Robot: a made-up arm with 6 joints.
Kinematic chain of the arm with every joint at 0, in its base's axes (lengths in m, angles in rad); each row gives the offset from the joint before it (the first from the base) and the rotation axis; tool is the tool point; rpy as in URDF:
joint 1: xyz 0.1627 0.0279 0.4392 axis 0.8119 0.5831 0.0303
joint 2: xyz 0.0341 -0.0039 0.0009 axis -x
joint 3: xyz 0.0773 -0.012 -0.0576 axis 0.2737 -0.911 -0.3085
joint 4: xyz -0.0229 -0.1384 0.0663 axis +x
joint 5: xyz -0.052 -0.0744 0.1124 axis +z
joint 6: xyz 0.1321 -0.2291 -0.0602 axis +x
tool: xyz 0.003 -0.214 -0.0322 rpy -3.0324 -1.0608 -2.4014
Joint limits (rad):
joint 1: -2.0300..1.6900
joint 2: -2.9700..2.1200
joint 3: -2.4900..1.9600
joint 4: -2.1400..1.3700
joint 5: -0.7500..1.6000
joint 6: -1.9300..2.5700
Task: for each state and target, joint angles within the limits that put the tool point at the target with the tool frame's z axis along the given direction. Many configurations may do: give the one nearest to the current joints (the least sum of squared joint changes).
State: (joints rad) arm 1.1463 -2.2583 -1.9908 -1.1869 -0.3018 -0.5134
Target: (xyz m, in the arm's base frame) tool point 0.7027 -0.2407 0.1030 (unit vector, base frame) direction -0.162 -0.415 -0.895
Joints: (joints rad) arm 0.3081 -2.4171 -1.4070 -1.2986 -0.7500 -0.6167
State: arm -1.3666 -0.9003 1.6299 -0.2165 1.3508 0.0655
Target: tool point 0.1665 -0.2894 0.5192 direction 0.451 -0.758 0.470
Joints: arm -1.6739 -1.5392 1.9600 0.0313 1.5974 -0.1657
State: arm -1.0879 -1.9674 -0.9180 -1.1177 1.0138 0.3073
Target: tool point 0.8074 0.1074 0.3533 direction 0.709 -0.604 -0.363
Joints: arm -0.5673 -1.2880 -1.1749 -0.7441 0.8418 0.2021
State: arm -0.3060 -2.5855 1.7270 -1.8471 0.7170 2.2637
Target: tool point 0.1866 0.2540 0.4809 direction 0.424 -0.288 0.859
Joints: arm -0.0443 -2.7333 1.7792 -1.3017 0.6042 2.5269
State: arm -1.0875 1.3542 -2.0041 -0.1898 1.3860 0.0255
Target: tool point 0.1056 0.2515 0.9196 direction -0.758 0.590 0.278
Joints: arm -1.7630 1.7541 -1.2517 0.0644 1.4351 0.0575
